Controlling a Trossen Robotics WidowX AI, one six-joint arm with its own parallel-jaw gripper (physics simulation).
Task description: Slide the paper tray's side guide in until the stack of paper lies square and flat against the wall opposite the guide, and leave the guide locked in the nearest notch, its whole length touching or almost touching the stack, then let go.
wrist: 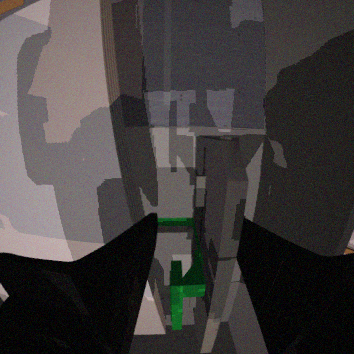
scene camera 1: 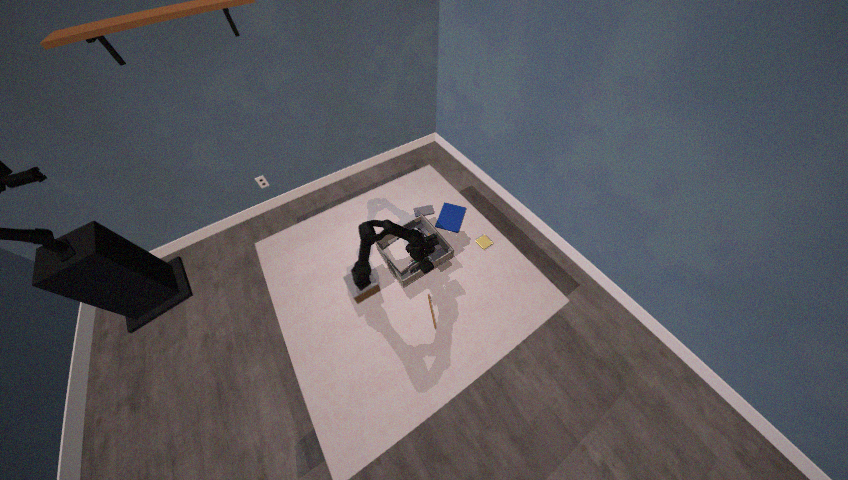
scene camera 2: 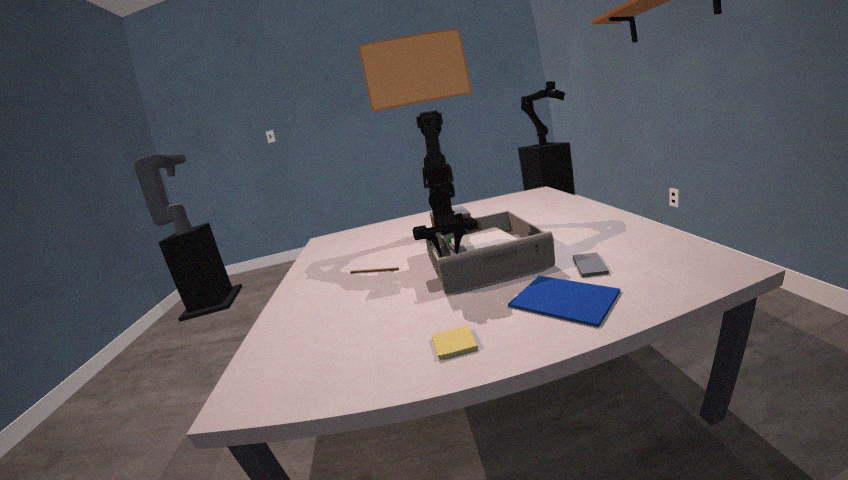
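Where they show: gripper, fingertip midpoint: point(wrist: 192, 219) point(scene camera 1: 420, 265); arm's base at its link origin: point(scene camera 1: 362, 282).
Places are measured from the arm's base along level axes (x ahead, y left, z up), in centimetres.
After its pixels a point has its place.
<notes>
The grey paper tray point(scene camera 1: 445, 259) @(x 42.6, y -16.5, z -5.3 cm) point(scene camera 2: 499, 264) @(x 50.0, y -2.7, z -3.7 cm) point(wrist: 312, 135) @(x 34.8, y -15.0, z -2.3 cm) stands on the table. The white paper stack point(scene camera 1: 397, 253) @(x 24.9, y 3.9, z -4.2 cm) point(scene camera 2: 493, 237) @(x 28.9, y 5.9, z -4.2 cm) point(wrist: 75, 70) @(x 39.2, y -5.0, z -4.2 cm) lies inside; its layered edge faces the side guide in the wrist view. The side guide point(wrist: 222, 195) @(x 33.5, y -10.4, z -0.6 cm) is an upright grey plate with a green latch part point(scene camera 2: 449, 239) @(x 30.3, y -8.8, z -0.4 cm) point(wrist: 195, 290) @(x 29.2, y -9.3, z -1.1 cm) beside it. A strip of tray floor shows between guide and stack. My gripper point(scene camera 2: 448, 253) @(x 30.1, y -9.7, z -5.4 cm) point(wrist: 192, 219) @(x 30.1, y -9.7, z -5.4 cm) is open, down in the tray, one finger on each side of the guide, gripping nothing. The arm hides much of the guide in the scene views. The stack's contact with the opposite wall cannot be judged.
A blue book point(scene camera 1: 451, 217) @(x 68.0, y 3.5, z -7.5 cm) point(scene camera 2: 565, 300) @(x 69.7, y 3.2, z -7.5 cm), a small grey block point(scene camera 1: 424, 210) @(x 59.0, y 19.3, z -7.3 cm) point(scene camera 2: 590, 264) @(x 59.7, y 18.9, z -7.3 cm) and a yellow pad point(scene camera 1: 484, 241) @(x 69.3, y -22.6, z -7.3 cm) point(scene camera 2: 455, 342) @(x 70.0, y -22.6, z -7.3 cm) lie outside the tray. A pencil point(scene camera 1: 432, 311) @(x 17.9, y -32.5, z -7.6 cm) point(scene camera 2: 374, 270) @(x 18.3, y -31.9, z -7.9 cm) lies on the table point(scene camera 1: 333, 380) @(x -35.5, y -26.1, z -8.3 cm) point(scene camera 2: 333, 356) @(x 60.7, y -46.7, z -8.3 cm) beyond the tray's guide side.
</notes>
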